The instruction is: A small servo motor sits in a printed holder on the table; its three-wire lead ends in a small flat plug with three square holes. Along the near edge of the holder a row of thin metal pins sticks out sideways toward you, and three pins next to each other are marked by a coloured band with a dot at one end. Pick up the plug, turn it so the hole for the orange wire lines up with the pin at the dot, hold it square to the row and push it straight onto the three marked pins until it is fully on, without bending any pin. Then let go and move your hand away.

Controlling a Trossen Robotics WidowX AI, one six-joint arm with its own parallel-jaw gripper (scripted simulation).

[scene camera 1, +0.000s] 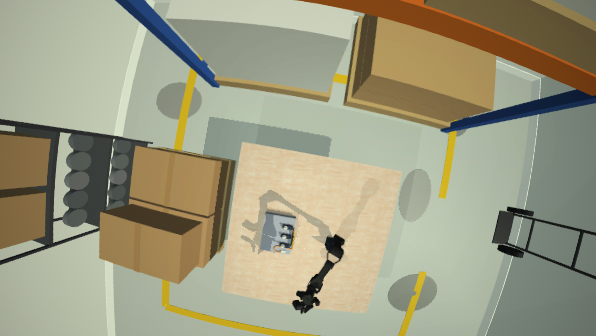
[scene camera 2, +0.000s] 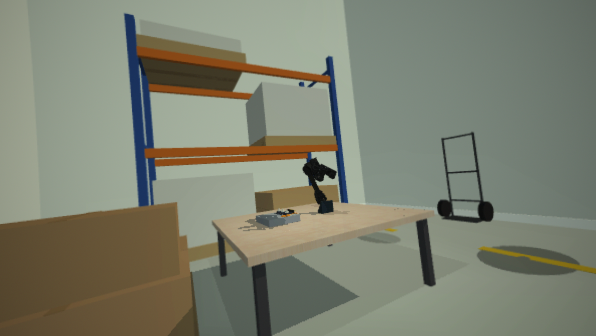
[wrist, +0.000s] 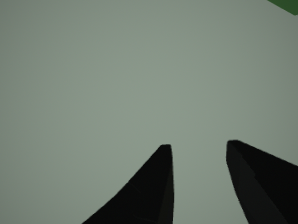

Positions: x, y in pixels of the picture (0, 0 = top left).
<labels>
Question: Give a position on a grey printed holder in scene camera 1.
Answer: At 272, 228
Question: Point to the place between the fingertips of my gripper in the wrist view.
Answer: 198, 152
</labels>
